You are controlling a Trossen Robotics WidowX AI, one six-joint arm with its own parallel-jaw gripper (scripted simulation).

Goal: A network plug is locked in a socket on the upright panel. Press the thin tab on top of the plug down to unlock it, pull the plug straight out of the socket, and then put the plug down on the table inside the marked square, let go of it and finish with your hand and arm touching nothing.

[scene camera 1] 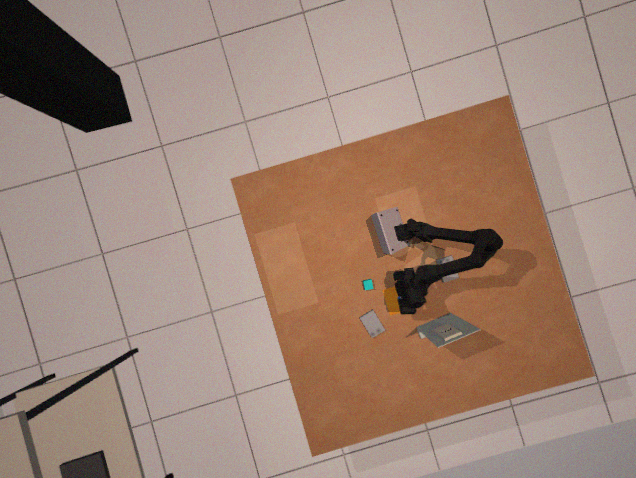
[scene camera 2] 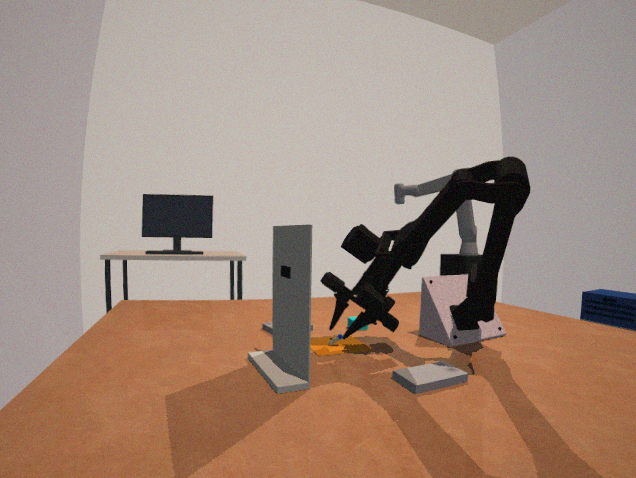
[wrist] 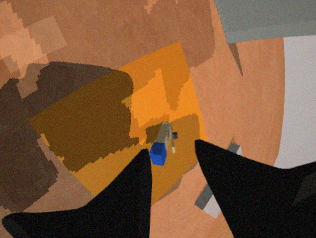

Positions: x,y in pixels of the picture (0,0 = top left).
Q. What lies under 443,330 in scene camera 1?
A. An upright grey panel.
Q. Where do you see an upright grey panel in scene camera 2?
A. At 286,368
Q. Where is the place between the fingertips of the gripper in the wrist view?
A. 172,150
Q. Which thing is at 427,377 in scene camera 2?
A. A flat grey block.
